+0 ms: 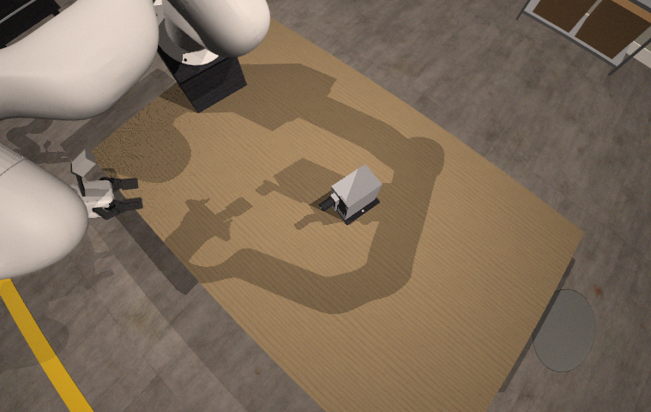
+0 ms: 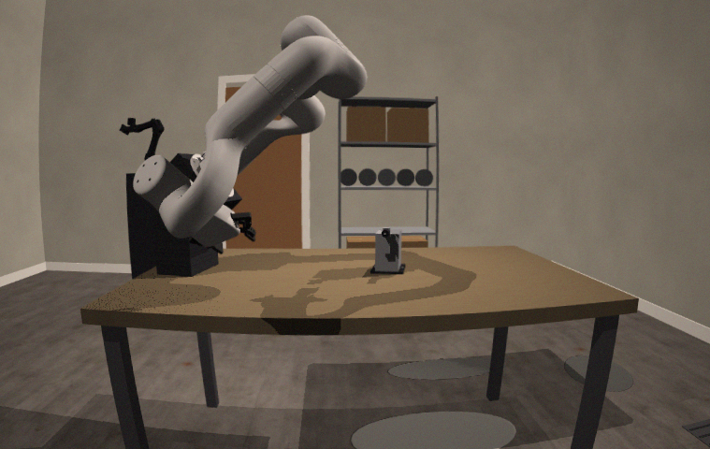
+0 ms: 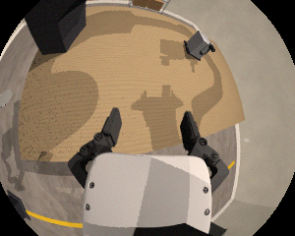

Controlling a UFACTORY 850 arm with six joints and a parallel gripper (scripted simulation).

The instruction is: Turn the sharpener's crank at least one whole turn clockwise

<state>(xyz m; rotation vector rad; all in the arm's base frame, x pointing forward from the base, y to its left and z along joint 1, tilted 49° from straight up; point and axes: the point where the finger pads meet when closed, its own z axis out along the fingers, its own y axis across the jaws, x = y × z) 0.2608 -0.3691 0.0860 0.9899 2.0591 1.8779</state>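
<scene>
The dark crank knob is 370 mm to the left of my hand, 340 mm ahead of it and 30 mm below it.
</scene>
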